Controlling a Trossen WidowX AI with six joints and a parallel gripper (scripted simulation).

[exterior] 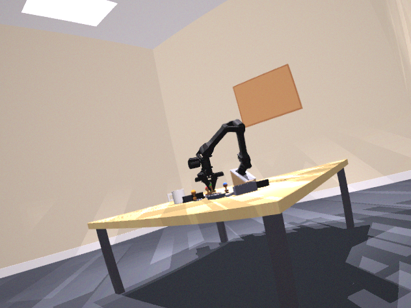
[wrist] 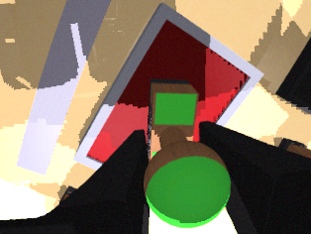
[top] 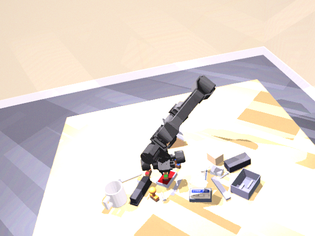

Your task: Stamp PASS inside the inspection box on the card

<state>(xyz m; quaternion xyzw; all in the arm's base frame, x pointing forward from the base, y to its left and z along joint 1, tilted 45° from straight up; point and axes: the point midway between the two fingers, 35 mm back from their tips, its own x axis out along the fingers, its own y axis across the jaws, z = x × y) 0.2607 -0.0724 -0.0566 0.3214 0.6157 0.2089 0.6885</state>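
Now: gripper tip right at the green-knobbed stamp. Also, from my gripper tip: red ink pad: 30 mm below; blue-knobbed stamp: 60 mm to the left, 60 mm behind, 20 mm below; red-knobbed stamp: 70 mm to the right, 60 mm behind, 20 mm below.
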